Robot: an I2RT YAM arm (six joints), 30 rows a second.
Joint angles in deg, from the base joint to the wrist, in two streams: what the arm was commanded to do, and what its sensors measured. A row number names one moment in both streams.
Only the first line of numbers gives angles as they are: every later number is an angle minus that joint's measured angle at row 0.
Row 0, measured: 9.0 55.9 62.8 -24.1 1.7 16.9
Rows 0 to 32, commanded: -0.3 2.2 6.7 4.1 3.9 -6.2; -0.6 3.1 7.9 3.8 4.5 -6.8; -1.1 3.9 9.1 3.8 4.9 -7.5; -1.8 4.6 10.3 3.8 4.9 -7.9; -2.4 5.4 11.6 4.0 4.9 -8.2; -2.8 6.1 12.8 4.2 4.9 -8.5; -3.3 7.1 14.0 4.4 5.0 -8.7; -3.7 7.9 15.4 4.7 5.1 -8.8; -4.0 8.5 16.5 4.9 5.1 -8.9; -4.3 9.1 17.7 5.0 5.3 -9.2; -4.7 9.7 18.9 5.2 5.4 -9.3; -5.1 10.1 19.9 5.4 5.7 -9.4; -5.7 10.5 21.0 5.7 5.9 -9.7; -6.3 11.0 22.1 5.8 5.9 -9.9; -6.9 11.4 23.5 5.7 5.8 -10.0; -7.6 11.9 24.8 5.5 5.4 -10.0; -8.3 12.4 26.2 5.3 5.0 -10.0; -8.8 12.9 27.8 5.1 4.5 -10.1; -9.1 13.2 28.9 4.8 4.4 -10.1; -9.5 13.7 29.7 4.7 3.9 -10.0; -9.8 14.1 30.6 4.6 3.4 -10.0; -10.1 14.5 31.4 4.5 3.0 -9.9; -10.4 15.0 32.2 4.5 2.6 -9.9; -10.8 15.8 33.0 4.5 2.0 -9.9; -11.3 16.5 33.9 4.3 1.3 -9.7; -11.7 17.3 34.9 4.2 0.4 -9.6; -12.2 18.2 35.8 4.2 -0.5 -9.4; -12.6 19.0 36.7 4.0 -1.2 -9.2; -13.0 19.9 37.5 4.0 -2.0 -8.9; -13.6 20.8 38.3 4.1 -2.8 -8.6; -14.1 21.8 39.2 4.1 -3.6 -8.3; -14.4 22.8 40.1 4.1 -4.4 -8.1; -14.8 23.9 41.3 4.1 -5.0 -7.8
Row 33, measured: -13.3 21.7 35.8 -0.5 -1.5 -9.1
